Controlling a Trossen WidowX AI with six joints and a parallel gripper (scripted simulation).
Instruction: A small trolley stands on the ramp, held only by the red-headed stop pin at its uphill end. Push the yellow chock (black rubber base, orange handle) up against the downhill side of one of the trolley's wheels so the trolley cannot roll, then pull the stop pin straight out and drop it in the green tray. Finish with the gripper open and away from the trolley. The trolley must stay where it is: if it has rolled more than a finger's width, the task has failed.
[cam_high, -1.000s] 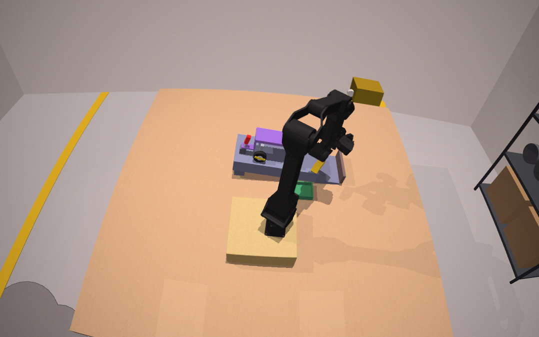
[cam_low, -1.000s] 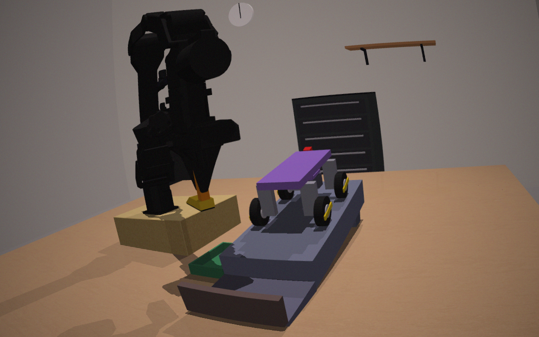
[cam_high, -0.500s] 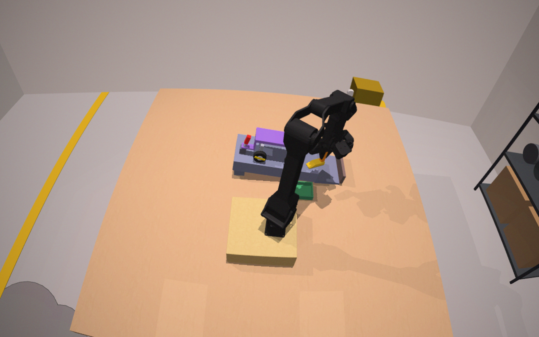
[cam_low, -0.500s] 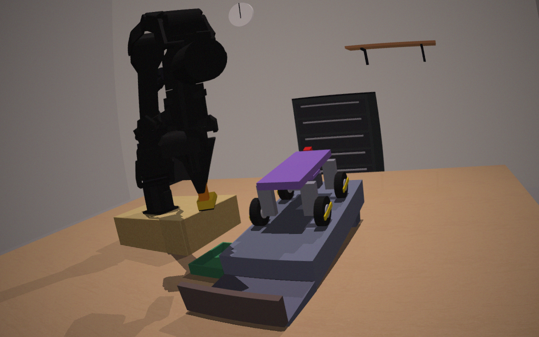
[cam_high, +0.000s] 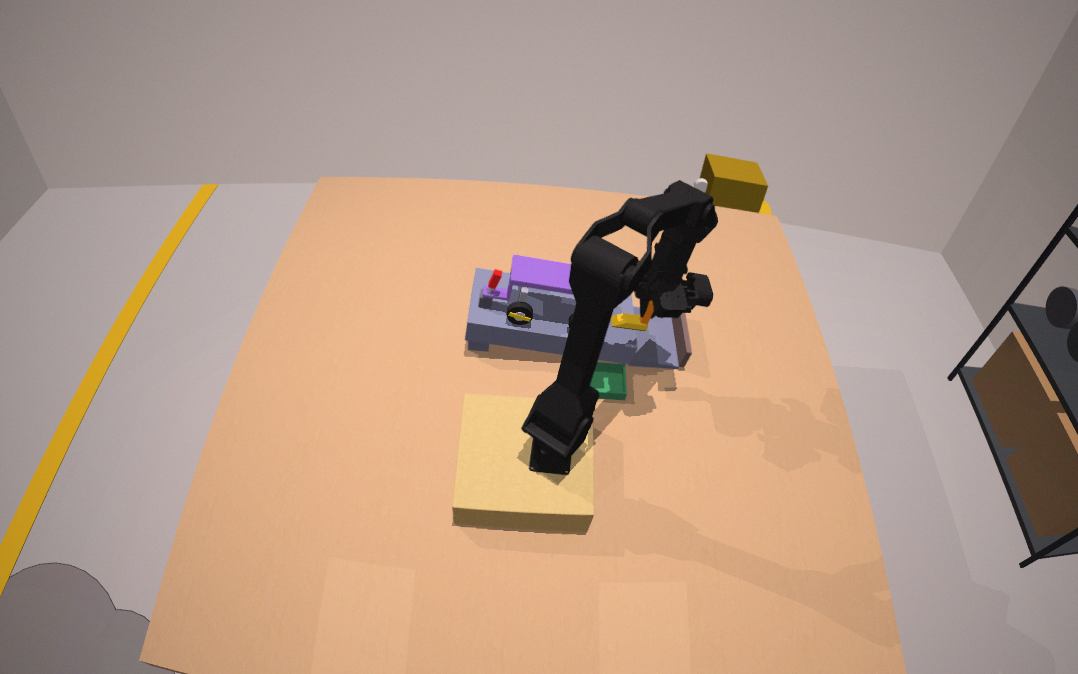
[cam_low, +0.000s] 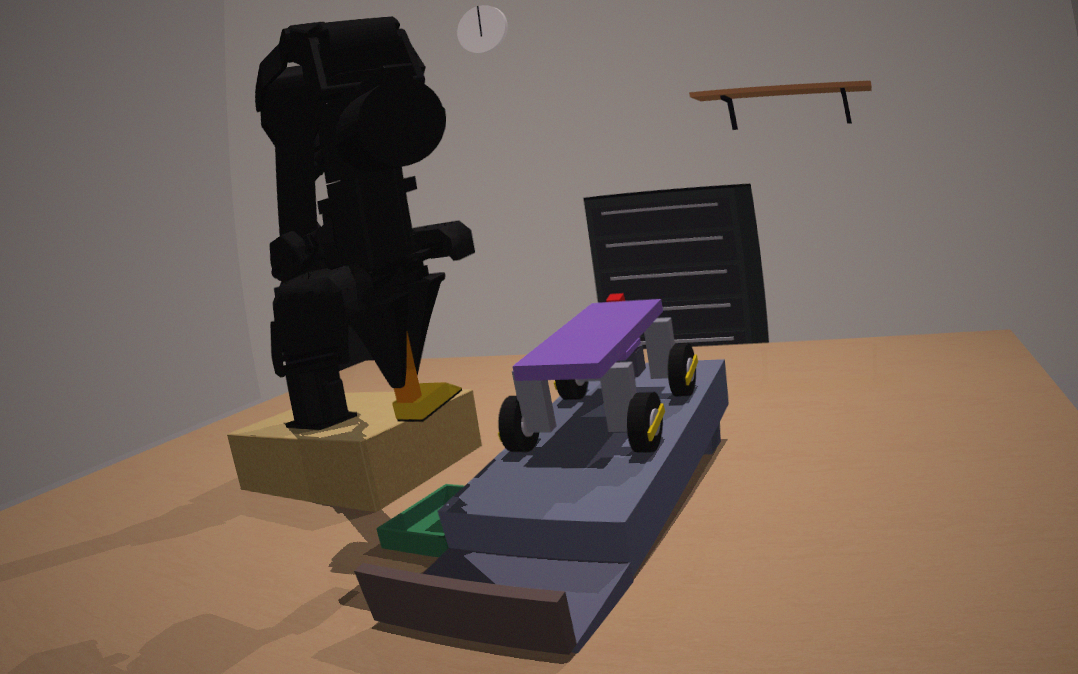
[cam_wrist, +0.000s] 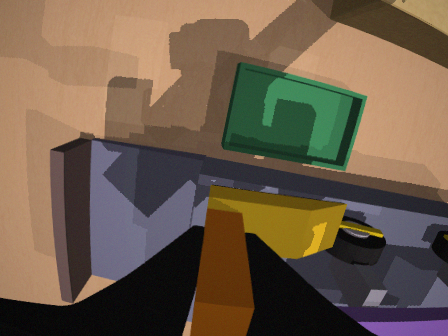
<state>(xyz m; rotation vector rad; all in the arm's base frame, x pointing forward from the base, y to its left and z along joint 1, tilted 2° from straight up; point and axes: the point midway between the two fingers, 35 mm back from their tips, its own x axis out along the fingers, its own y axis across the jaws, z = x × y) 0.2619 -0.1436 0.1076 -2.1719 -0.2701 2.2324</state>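
Now: gripper tip 40 mm short of the red-headed stop pin, 280 mm to the right of it and 20 mm above it. Also, from my gripper tip: dark end wall (90 mm ahead, 100 mm to the right, 120 mm below); then green tray (40 mm behind, 70 mm to the left, 160 mm below); then yellow chock (20 mm to the left).
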